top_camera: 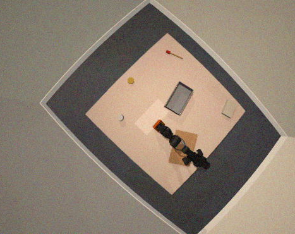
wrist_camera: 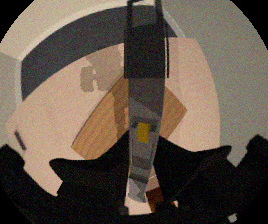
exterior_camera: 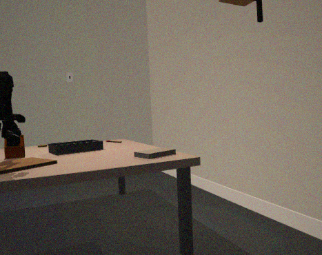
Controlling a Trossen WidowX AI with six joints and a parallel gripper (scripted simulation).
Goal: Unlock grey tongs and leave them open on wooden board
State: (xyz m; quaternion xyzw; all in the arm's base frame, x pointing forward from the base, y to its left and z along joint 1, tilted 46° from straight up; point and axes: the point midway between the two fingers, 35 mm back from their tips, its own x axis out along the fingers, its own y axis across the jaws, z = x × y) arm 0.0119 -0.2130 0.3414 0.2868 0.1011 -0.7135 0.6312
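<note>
The yellow lock piece is 4 cm above my gripper tip and 1 cm to the right of it. The rest, counted from my gripper tip: wooden board (14 cm below, 4 cm to the left, 2 cm ahead); then roasting tin (46 cm to the left, 34 cm ahead, 12 cm below); then flat grey slab (71 cm ahead, 13 cm below, 2 cm to the right).
</note>
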